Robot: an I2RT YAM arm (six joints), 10 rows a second.
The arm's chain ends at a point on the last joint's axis. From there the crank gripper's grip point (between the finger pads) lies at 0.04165 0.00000 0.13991 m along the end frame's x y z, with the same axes.
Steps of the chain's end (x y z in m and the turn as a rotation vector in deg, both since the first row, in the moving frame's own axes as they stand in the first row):
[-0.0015, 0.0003, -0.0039, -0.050, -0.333, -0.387]
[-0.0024, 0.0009, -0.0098, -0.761, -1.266, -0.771]
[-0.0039, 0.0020, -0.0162, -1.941, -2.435, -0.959]
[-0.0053, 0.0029, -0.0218, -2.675, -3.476, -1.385]
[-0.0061, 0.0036, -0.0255, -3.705, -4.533, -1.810]
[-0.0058, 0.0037, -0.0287, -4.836, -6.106, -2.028]
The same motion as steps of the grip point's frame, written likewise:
[-0.0023, 0.0001, -0.0037, -0.050, -0.333, -0.387]
[-0.0055, 0.0022, -0.0089, -0.761, -1.266, -0.771]
[-0.0098, 0.0061, -0.0146, -1.941, -2.435, -0.959]
[-0.0138, 0.0086, -0.0197, -2.675, -3.476, -1.385]
[-0.0172, 0.0116, -0.0229, -3.705, -4.533, -1.810]
[-0.0207, 0.0145, -0.0255, -4.836, -6.106, -2.028]

